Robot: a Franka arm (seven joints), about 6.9 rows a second.
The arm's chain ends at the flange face. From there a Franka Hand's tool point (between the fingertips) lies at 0.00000 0.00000 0.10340 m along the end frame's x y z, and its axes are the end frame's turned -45 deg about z.
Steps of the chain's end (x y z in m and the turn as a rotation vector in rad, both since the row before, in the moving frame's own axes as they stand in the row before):
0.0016, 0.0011, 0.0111, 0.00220, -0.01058, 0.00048
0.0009, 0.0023, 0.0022, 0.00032, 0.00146, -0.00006
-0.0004, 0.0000, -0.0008, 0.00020, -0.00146, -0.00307
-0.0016, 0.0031, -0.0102, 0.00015, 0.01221, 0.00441
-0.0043, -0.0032, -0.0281, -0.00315, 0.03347, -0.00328
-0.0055, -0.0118, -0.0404, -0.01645, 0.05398, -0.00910
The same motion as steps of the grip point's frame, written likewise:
-0.0003, 0.0010, 0.0111, 0.00904, -0.00593, 0.00048
-0.0009, 0.0023, 0.0022, -0.00081, 0.00126, -0.00006
-0.0004, -0.0004, -0.0008, 0.00117, -0.00089, -0.00307
-0.0024, 0.0019, -0.0102, -0.00853, 0.00874, 0.00441
0.0014, -0.0026, -0.0282, -0.02589, 0.02144, -0.00328
0.0072, -0.0071, -0.0406, -0.04980, 0.02654, -0.00910

